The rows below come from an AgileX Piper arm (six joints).
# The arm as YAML. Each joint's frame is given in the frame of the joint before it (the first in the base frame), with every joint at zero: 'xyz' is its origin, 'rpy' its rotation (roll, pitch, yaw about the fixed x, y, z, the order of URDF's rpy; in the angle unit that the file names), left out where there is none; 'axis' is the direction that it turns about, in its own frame. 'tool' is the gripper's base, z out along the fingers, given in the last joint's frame.
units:
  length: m
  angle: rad
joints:
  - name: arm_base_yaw
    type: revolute
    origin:
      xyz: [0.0, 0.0, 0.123]
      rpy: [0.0, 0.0, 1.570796]
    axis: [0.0, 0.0, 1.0]
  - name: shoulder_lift
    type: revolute
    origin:
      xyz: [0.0, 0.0, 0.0]
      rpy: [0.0, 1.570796, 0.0]
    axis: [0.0, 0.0, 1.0]
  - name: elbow
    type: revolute
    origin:
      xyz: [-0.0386, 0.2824, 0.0]
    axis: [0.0, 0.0, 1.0]
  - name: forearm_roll
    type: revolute
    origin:
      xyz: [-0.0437, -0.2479, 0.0]
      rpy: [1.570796, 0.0, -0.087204]
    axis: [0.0, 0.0, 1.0]
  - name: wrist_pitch
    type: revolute
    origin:
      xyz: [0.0, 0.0, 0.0]
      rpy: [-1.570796, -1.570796, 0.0]
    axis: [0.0, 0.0, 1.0]
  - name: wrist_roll
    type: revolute
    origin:
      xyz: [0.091, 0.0, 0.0]
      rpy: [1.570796, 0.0, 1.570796]
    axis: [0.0, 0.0, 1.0]
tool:
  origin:
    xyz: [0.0, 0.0, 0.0]
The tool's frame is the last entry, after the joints.
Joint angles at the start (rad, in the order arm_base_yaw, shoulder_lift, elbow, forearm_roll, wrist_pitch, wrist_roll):
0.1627 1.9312 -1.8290 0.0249 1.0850 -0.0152
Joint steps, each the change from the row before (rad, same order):
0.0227 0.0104 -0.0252 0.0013 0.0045 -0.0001
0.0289 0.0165 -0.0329 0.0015 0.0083 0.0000
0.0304 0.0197 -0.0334 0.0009 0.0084 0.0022
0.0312 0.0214 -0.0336 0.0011 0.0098 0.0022
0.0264 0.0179 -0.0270 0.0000 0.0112 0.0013
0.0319 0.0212 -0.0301 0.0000 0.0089 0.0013
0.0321 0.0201 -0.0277 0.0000 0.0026 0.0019
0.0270 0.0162 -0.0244 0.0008 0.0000 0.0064
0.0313 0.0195 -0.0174 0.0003 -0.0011 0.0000
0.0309 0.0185 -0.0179 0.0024 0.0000 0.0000
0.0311 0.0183 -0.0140 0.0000 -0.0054 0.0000
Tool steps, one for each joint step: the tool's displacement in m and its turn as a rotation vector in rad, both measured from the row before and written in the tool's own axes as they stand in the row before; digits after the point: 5 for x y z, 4 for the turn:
-0.00392 0.00990 -0.00086 -0.0116 -0.0099 -0.0200
-0.00467 0.01270 0.00030 -0.0149 -0.0075 -0.0253
-0.00448 0.01342 0.00179 -0.0153 -0.0047 -0.0245
-0.00412 0.01393 0.00264 -0.0160 -0.0017 -0.0251
-0.00285 0.01181 0.00254 -0.0127 0.0028 -0.0222
-0.00326 0.01441 0.00349 -0.0153 0.0008 -0.0270
-0.00332 0.01465 0.00357 -0.0154 -0.0042 -0.0265
-0.00312 0.01252 0.00245 -0.0138 -0.0074 -0.0171
-0.00151 0.01451 0.00584 -0.0155 0.0020 -0.0272
-0.00147 0.01464 0.00526 -0.0172 0.0016 -0.0260
-0.00117 0.01462 0.00616 -0.0150 -0.0001 -0.0270

